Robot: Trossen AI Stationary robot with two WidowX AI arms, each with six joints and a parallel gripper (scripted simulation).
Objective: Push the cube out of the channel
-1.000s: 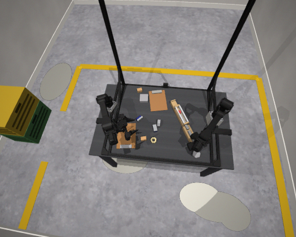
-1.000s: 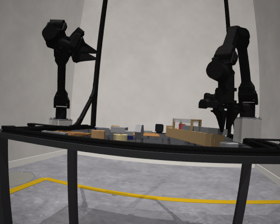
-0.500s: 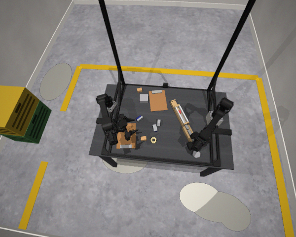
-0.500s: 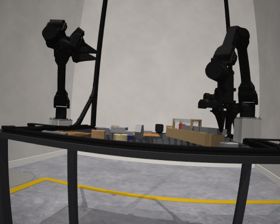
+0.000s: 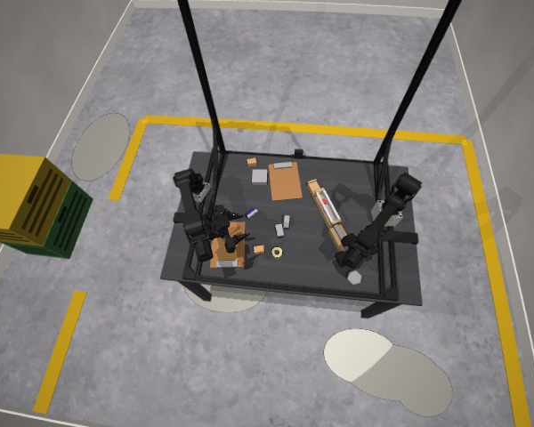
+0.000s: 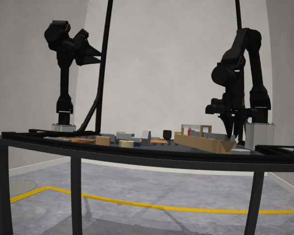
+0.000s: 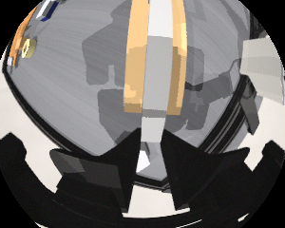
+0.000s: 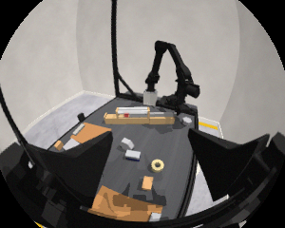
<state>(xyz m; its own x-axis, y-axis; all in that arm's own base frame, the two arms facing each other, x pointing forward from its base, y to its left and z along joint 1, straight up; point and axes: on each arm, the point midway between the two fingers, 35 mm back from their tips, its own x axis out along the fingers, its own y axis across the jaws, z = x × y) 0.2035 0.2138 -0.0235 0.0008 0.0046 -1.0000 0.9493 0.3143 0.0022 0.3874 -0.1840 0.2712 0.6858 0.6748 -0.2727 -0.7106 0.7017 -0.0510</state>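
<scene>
Now: the wooden bridge 240 mm behind my left hand, 140 mm to the right of it and 30 mm below it.
</scene>
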